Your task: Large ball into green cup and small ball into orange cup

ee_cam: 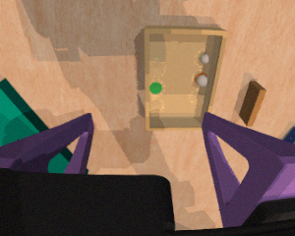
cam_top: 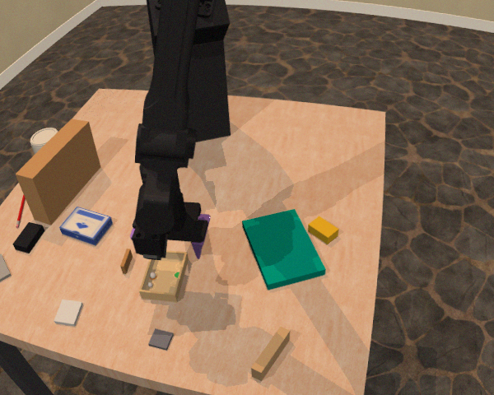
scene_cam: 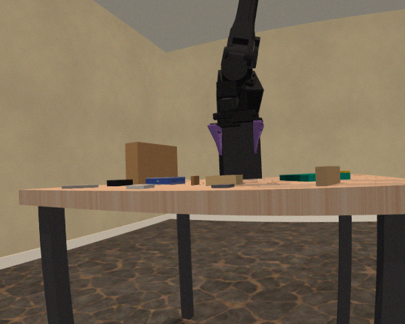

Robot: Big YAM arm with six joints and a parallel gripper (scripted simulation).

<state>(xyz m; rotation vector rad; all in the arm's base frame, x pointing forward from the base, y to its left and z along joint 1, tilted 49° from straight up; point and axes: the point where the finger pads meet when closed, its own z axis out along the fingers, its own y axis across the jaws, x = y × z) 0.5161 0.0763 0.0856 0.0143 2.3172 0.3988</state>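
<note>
Now: hand 7 cm above the wooden puzzle, 3 cm to the left of it and 1 cm short of it. Round my hand: grey tile 14 cm ahead, 8 cm below, 1 cm to the left; then green book 17 cm to the left, 12 cm behind, 7 cm below; then white tile 18 cm to the right, 15 cm ahead, 8 cm below.
</note>
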